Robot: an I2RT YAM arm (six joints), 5 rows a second.
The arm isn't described. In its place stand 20 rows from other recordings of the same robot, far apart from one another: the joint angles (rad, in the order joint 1, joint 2, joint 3, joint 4, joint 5, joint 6), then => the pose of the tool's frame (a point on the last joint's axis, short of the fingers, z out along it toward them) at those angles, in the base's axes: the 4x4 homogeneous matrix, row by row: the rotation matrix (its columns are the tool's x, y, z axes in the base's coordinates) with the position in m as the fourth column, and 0 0 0 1 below.
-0.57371, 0.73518, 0.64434, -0.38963, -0.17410, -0.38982 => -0.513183, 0.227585, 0.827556, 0.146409; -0.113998, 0.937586, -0.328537, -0.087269; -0.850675, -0.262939, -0.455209, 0.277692; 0, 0, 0, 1
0.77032, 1.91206, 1.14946, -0.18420, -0.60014, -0.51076 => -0.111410, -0.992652, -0.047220, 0.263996; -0.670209, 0.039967, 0.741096, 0.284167; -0.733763, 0.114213, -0.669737, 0.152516; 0, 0, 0, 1
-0.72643, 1.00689, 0.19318, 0.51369, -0.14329, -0.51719 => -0.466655, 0.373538, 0.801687, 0.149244; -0.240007, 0.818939, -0.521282, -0.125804; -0.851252, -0.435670, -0.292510, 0.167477; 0, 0, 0, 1
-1.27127, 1.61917, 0.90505, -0.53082, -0.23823, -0.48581 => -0.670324, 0.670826, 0.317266, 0.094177; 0.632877, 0.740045, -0.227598, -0.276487; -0.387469, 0.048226, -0.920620, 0.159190; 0, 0, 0, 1
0.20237, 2.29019, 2.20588, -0.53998, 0.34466, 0.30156 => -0.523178, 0.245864, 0.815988, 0.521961; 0.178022, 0.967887, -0.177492, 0.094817; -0.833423, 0.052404, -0.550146, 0.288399; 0, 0, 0, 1
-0.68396, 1.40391, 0.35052, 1.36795, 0.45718, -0.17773 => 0.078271, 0.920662, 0.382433, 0.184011; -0.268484, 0.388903, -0.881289, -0.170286; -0.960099, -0.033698, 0.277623, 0.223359; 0, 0, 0, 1
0.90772, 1.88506, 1.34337, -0.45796, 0.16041, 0.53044 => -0.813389, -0.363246, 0.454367, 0.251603; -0.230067, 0.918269, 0.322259, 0.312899; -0.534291, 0.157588, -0.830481, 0.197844; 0, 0, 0, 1
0.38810, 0.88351, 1.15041, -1.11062, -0.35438, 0.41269 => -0.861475, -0.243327, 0.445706, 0.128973; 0.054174, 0.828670, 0.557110, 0.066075; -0.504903, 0.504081, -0.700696, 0.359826; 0, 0, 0, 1
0.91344, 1.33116, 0.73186, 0.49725, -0.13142, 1.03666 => -0.775719, -0.386507, 0.498872, 0.180965; 0.391505, 0.325264, 0.860771, 0.242084; -0.494959, 0.863027, -0.100994, 0.270172; 0, 0, 0, 1
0.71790, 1.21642, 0.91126, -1.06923, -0.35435, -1.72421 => 0.772975, -0.627963, -0.090395, 0.143306; -0.555492, -0.738720, 0.381735, 0.141558; -0.306492, -0.244858, -0.919841, 0.239393; 0, 0, 0, 1
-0.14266, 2.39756, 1.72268, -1.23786, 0.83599, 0.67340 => -0.823104, 0.463578, -0.328018, 0.402277; 0.540639, 0.462882, -0.702460, -0.084466; -0.173812, -0.755537, -0.631628, 0.093867; 0, 0, 0, 1
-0.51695, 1.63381, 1.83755, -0.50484, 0.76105, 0.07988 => -0.182749, 0.948072, 0.260310, 0.300568; 0.170362, 0.291301, -0.941340, -0.199121; -0.968287, -0.127682, -0.214751, 0.455716; 0, 0, 0, 1
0.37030, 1.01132, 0.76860, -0.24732, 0.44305, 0.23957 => -0.420141, 0.129032, 0.898238, 0.216009; 0.066860, 0.991551, -0.111164, 0.067486; -0.904992, 0.013351, -0.425218, 0.286641; 0, 0, 0, 1
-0.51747, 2.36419, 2.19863, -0.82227, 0.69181, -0.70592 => -0.997273, 0.051498, 0.052859, 0.436799; -0.007193, 0.645028, -0.764125, -0.274760; -0.073446, -0.762421, -0.642899, 0.232817; 0, 0, 0, 1
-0.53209, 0.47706, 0.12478, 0.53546, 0.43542, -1.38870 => -0.775453, 0.302402, 0.554279, 0.113570; -0.578228, 0.012504, -0.815780, -0.084286; -0.253624, -0.953099, 0.165161, 0.225862; 0, 0, 0, 1
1.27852, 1.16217, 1.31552, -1.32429, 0.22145, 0.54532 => -0.698696, -0.639984, 0.319756, 0.062344; -0.565849, 0.767843, 0.300387, 0.180059; -0.437765, 0.028945, -0.898623, 0.352332; 0, 0, 0, 1
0.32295, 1.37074, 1.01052, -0.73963, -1.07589, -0.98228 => -0.028803, -0.996773, -0.074928, 0.235866; -0.426222, -0.055556, 0.902911, 0.111973; -0.904160, 0.057942, -0.423246, 0.261016; 0, 0, 0, 1
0.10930, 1.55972, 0.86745, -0.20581, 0.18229, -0.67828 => -0.608519, -0.483923, 0.628907, 0.310742; -0.687540, 0.717244, -0.113356, 0.027608; -0.396224, -0.501378, -0.769173, 0.182033; 0, 0, 0, 1
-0.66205, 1.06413, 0.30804, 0.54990, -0.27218, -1.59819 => -0.379992, -0.171952, 0.908867, 0.177269; -0.924559, 0.100570, -0.367526, -0.126029; -0.028208, -0.979958, -0.197195, 0.197726; 0, 0, 0, 1
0.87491, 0.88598, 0.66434, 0.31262, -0.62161, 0.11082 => -0.052231, -0.996032, 0.072053, 0.117252; 0.077713, 0.067878, 0.994662, 0.172714; -0.995607, 0.057552, 0.073859, 0.332005; 0, 0, 0, 1
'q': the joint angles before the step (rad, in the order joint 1, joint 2, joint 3, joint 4, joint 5, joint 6). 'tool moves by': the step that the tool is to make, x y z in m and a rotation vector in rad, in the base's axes. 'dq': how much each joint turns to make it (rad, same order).
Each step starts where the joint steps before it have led.
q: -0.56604 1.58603 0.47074 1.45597 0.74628 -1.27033
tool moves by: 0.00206 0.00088 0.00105 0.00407 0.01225 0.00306
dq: 0.00680 -0.00507 0.00644 -0.02019 0.00251 -0.00566
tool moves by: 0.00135 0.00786 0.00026 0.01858 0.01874 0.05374
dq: 0.02404 -0.03700 -0.01357 -0.06263 -0.02638 0.02016
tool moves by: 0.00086 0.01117 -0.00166 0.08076 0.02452 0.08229
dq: 0.03348 -0.07925 -0.01472 -0.18354 -0.03412 0.08891
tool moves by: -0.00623 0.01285 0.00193 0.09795 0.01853 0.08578
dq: 0.02632 -0.12505 -0.01772 -0.23522 -0.05065 0.10635
